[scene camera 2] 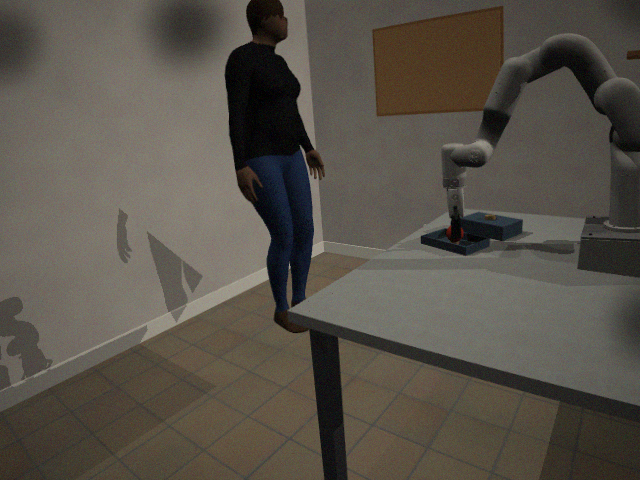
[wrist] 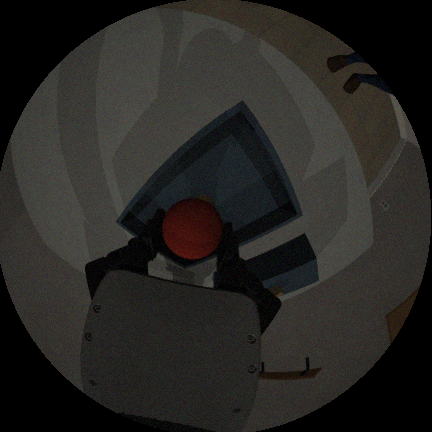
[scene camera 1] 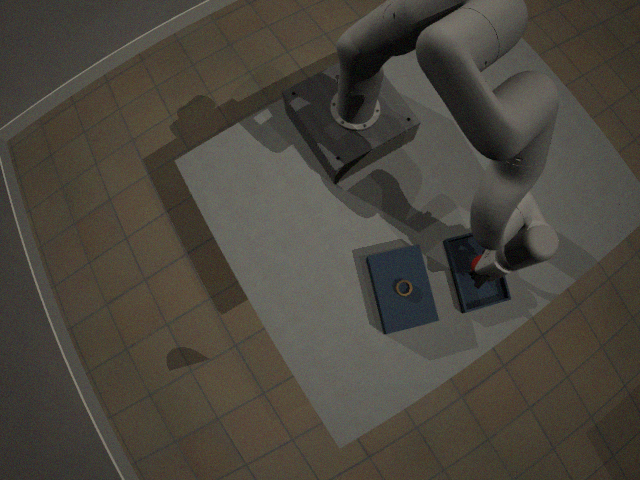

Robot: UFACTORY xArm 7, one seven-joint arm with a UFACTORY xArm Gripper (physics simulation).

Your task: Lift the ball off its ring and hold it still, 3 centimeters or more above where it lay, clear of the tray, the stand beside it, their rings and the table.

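Places are measured from the arm's base along level axes (x right, y ahead, z up), in millimetres.
Where they show: gripper, fingertip midpoint: [scene camera 2: 455,235] [wrist: 192,225] [scene camera 1: 480,266]; arm's base, link origin: [scene camera 2: 627,226] [scene camera 1: 355,109].
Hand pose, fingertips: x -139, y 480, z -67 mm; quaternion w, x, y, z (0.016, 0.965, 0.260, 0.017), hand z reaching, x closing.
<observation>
Each offset is from my fingertips to the top centre of the thing. "pt": to the spot under its first point. Level surfaces: height alone.
The red ball @(dx -2, dy +3, dz +36 mm) [scene camera 1: 476,262] [scene camera 2: 450,233] [wrist: 192,235] sits low inside the blue tray @(dx +3, dy +6, dz -8 mm) [scene camera 1: 485,305] [scene camera 2: 444,246] [wrist: 278,167]. A small part of its tan ring @(pt dx -9, dy +29, dz -3 mm) [wrist: 204,199] shows past the ball's upper edge in the wrist view; the rest is hidden. My gripper [scene camera 1: 478,277] [scene camera 2: 454,232] [wrist: 192,225] points down into the tray, with one dark finger against each side of the ball, shut on it. No gap shows between ball and fingers in the wrist view. Whether the ball touches its ring cannot be told.
The blue stand [scene camera 1: 387,268] [scene camera 2: 501,228] [wrist: 295,276] is beside the tray, with a tan ring [scene camera 1: 403,295] [scene camera 2: 490,217] [wrist: 275,290] on top. Both are on the grey table @(dz -36 mm) [scene camera 1: 289,232] [scene camera 2: 465,310]. A person [scene camera 2: 263,98] stands beyond the table.
</observation>
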